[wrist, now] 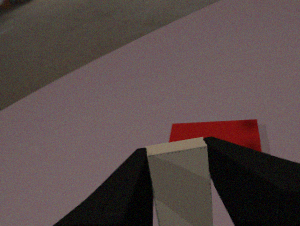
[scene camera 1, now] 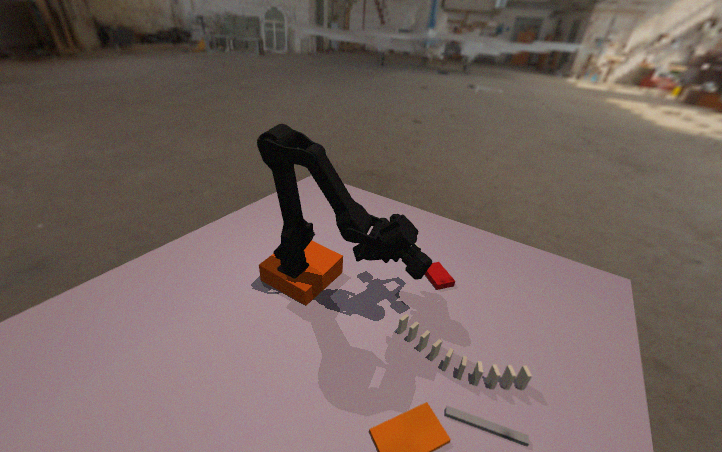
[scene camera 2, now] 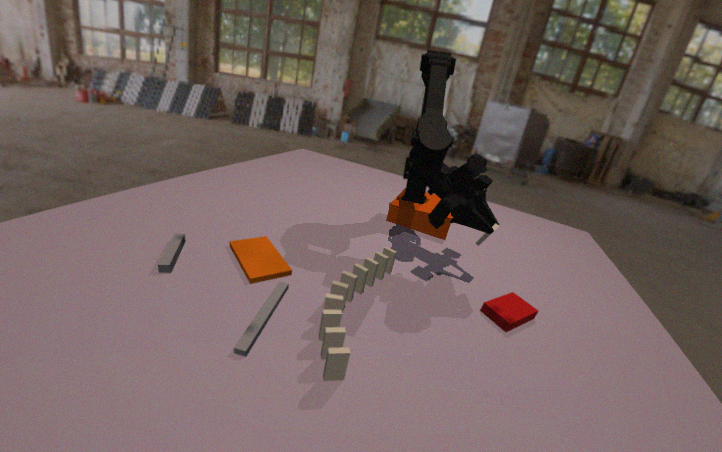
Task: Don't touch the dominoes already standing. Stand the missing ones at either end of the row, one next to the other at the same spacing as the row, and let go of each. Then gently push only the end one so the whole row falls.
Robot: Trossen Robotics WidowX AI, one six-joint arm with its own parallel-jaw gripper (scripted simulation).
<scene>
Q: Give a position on a pale grey domino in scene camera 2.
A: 337,358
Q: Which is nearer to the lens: the red block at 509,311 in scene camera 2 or the grey bar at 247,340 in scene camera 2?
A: The grey bar.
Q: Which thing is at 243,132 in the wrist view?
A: A red block.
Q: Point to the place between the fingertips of the gripper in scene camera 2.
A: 494,229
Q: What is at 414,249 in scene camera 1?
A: The gripper.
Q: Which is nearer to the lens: the orange flat plate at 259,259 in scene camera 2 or the grey bar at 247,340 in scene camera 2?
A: The grey bar.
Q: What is the gripper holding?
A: A pale grey domino.
</scene>
